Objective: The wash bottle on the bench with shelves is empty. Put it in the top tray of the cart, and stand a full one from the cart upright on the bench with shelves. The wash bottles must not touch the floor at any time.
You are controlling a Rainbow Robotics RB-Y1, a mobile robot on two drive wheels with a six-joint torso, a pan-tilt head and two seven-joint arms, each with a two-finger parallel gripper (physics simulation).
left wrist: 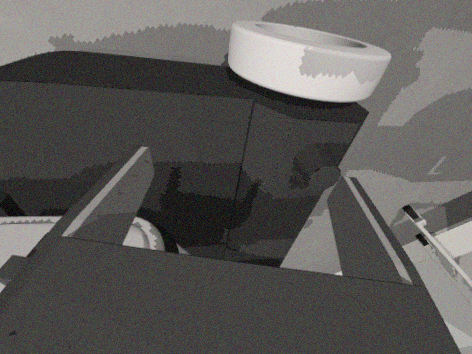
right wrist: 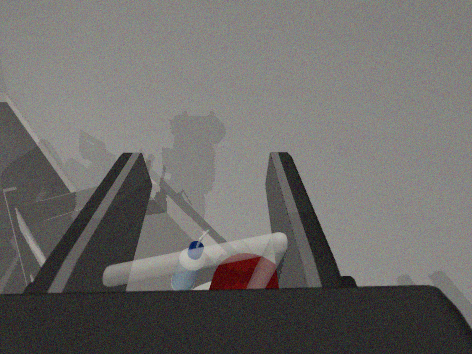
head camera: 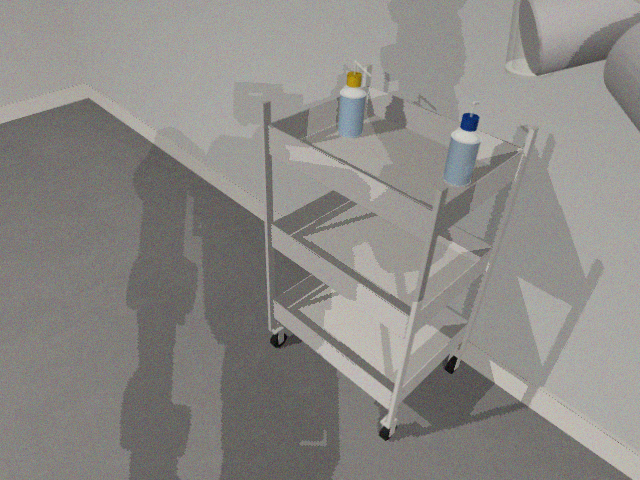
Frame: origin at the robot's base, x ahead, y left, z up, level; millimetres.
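Seen in the pictures: left gripper, fingertip midpoint: (left wrist: 243, 174); right gripper, fingertip midpoint: (right wrist: 207, 169).
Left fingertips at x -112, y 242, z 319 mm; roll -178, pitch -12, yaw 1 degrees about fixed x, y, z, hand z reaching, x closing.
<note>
Offsets run from my left fingertips to a thing's top centre. "spot": to the spot under its first point. Level surfaces: height alone.
The white cart (head camera: 267, 170) stands by the wall in the head view. In its top tray @[dz +344 mm] (head camera: 403, 149) a yellow-capped wash bottle @[dx +1097, dy -276, dz +518 mm] (head camera: 351, 113) stands at the back left and a blue-capped one @[dx +933, dy -500, dz +518 mm] (head camera: 461, 157) (right wrist: 184, 278) at the near right, both upright with pale blue contents. My right gripper (right wrist: 207, 169) is shut on the red-capped wash bottle @[dx +633, dy -459, dz +861 mm] (right wrist: 245, 274); its cap and pale spout tube show between the fingers, while its body is hidden. My left gripper (left wrist: 243, 174) is open and empty beside the robot's dark base. The bench with shelves does not show.
My right arm (head camera: 568, 38) is at the top right of the head view, beside the wall behind the cart. The cart has two lower shelves and black casters @[spot: dx +980, dy -105, dz -276 mm] (head camera: 278, 339). A white round part (left wrist: 305, 70) sits on the dark base in the left wrist view.
</note>
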